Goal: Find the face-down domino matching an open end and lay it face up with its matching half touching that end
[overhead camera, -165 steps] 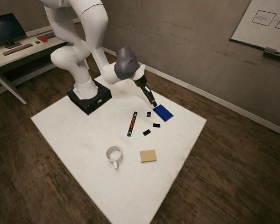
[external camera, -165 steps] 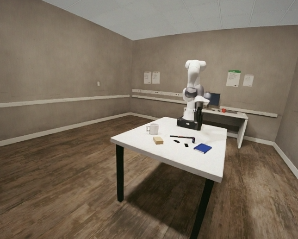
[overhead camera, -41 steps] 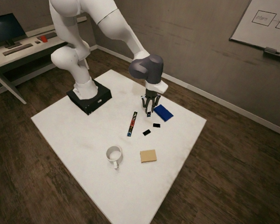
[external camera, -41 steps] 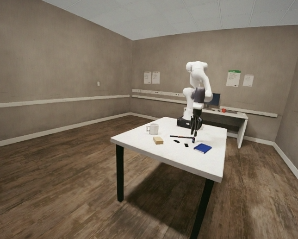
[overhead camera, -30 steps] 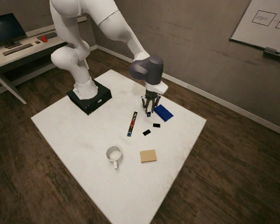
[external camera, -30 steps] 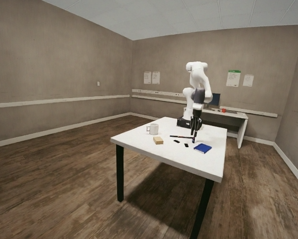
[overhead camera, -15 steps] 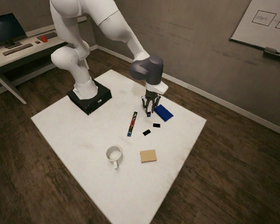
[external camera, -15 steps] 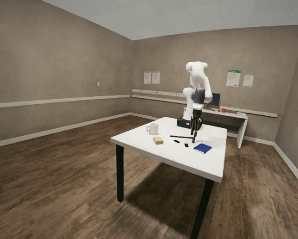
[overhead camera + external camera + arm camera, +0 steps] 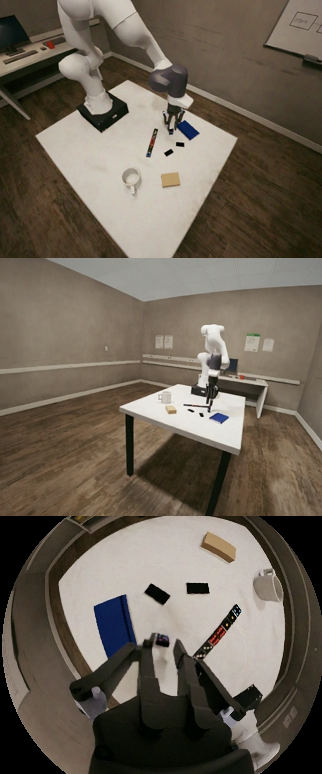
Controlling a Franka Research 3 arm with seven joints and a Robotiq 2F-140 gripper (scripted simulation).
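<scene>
The domino lies 1 cm to the left of my hand and 7 cm below it. From my hand the other things lie so: tan block (17 cm ahead, 27 cm to the right, 8 cm below); white mug (1 cm ahead, 40 cm to the right, 5 cm below).
</scene>
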